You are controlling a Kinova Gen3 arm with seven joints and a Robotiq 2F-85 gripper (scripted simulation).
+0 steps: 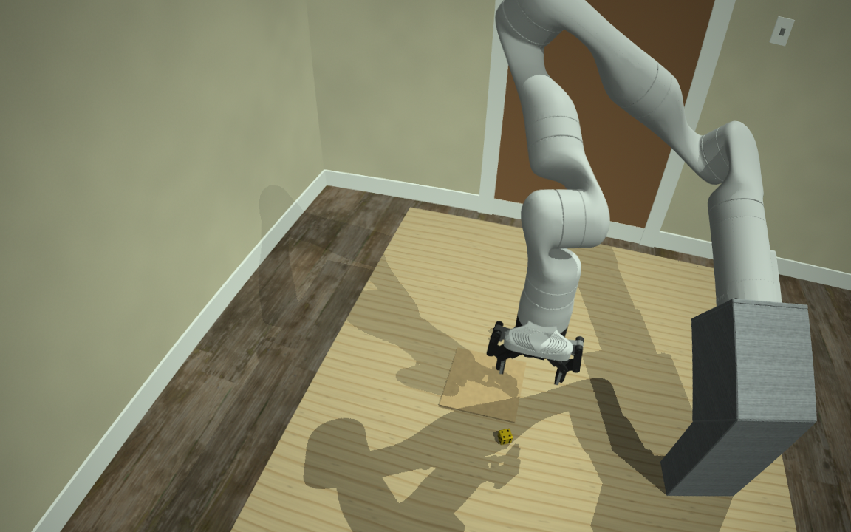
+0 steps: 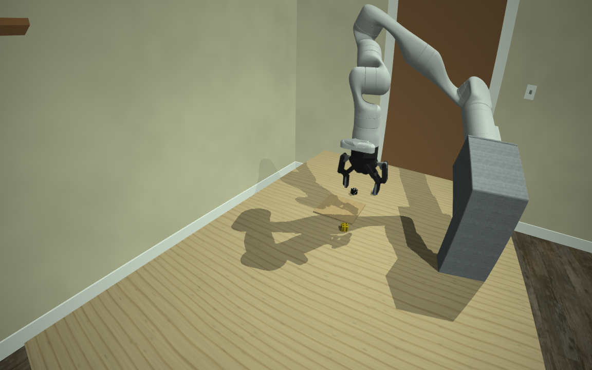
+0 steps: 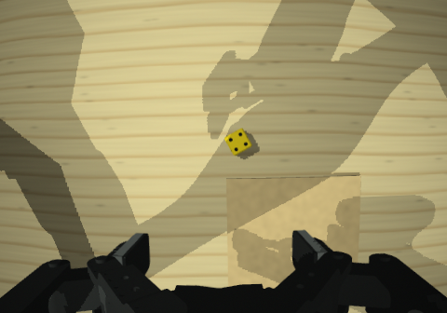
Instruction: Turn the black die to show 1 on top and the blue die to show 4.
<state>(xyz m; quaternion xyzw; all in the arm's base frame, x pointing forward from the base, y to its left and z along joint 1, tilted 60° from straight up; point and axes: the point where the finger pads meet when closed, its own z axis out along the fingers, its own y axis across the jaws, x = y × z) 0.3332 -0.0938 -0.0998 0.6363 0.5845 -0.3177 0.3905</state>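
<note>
Right now my hand is 180 mm to the left of the black die, 110 mm above it and 50 mm short of it. Round my hand: yellow die 110 mm below, 60 mm to the left, 20 mm ahead; then tan mat 120 mm below, 70 mm ahead, 50 mm to the right; then blue die 220 mm to the right, 110 mm below, 30 mm behind.
</note>
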